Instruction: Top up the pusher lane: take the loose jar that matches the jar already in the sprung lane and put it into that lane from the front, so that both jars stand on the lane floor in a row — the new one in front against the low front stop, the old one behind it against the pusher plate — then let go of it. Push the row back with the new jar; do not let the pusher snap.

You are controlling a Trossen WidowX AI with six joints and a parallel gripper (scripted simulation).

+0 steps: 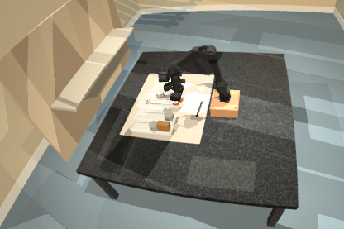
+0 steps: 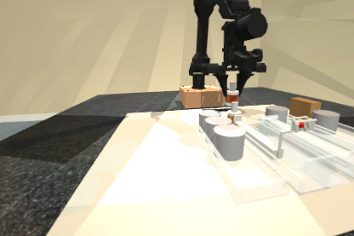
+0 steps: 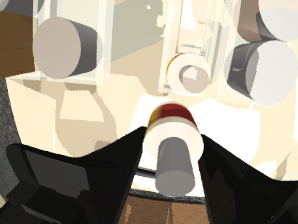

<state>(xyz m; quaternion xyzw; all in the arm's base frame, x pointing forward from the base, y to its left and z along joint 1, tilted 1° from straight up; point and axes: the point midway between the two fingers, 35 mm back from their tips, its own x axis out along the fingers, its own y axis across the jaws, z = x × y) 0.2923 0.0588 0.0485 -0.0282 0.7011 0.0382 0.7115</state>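
Now: the cream mat 10 cm ahead of my gripper tip, 8 cm below it and 3 cm to the right of it. From my gripper tip the other things lie so: box 21 cm to the left, 4 cm below, 4 cm ahead; red dot 22 cm ahead, 5 cm to the left, 1 cm below.
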